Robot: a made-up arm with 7 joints.
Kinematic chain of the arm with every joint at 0, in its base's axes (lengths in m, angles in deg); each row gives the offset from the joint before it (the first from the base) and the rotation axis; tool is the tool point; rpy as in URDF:
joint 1: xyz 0 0 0.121 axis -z
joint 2: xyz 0 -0.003 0.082 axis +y
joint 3: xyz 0 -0.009 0.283 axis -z
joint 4: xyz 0 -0.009 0.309 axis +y
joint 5: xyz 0 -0.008 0.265 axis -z
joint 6: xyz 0 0 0.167 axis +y
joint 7: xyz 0 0 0.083 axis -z
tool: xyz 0 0 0 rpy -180 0 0
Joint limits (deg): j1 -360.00..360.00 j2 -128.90..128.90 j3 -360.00..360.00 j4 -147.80..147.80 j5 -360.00..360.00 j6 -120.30..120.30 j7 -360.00..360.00
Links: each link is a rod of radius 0.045 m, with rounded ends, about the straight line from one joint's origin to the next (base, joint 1, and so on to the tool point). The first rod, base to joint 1, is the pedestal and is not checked.
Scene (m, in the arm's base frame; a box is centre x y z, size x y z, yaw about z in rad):
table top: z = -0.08
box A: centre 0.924 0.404 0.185 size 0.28 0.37 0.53 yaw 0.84
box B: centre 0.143 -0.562 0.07 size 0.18 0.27 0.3 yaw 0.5
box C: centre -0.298 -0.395 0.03 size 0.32 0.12 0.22 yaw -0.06
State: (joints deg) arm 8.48 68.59 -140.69 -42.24 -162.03 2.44 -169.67
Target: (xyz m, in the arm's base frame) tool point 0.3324 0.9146 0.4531
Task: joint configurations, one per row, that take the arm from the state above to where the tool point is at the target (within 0.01 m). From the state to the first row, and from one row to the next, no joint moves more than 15 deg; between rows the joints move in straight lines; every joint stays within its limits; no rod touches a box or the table.
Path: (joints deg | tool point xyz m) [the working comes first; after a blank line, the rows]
Joints at the target: -72.44 52.52 -173.41 -49.63 -162.23 1.70 -169.67
Straight joint move there: touches box A.

1: -1.76 61.78 -136.65 -38.77 -155.48 -1.51 -166.69 | 0.9989 -0.1887 0.4569
2: -12.01 54.96 -132.60 -35.31 -148.92 -5.47 -163.72 | 0.9775 -0.0094 0.6118
3: -22.25 48.15 -128.56 -31.84 -142.37 -9.42 -160.74 | 0.9022 0.1519 0.7567
4: -34.80 49.24 -139.77 -36.29 -147.34 -6.64 -162.97 | 0.8658 0.3734 0.6802
5: -47.35 50.33 -150.99 -40.74 -152.30 -3.86 -165.21 | 0.7583 0.5930 0.6010
6: -59.90 51.43 -162.20 -45.19 -157.27 -1.08 -167.44 | 0.5772 0.7832 0.5236
7: -72.44 52.52 -173.41 -49.63 -162.23 1.70 -169.67 | 0.3325 0.9146 0.4531

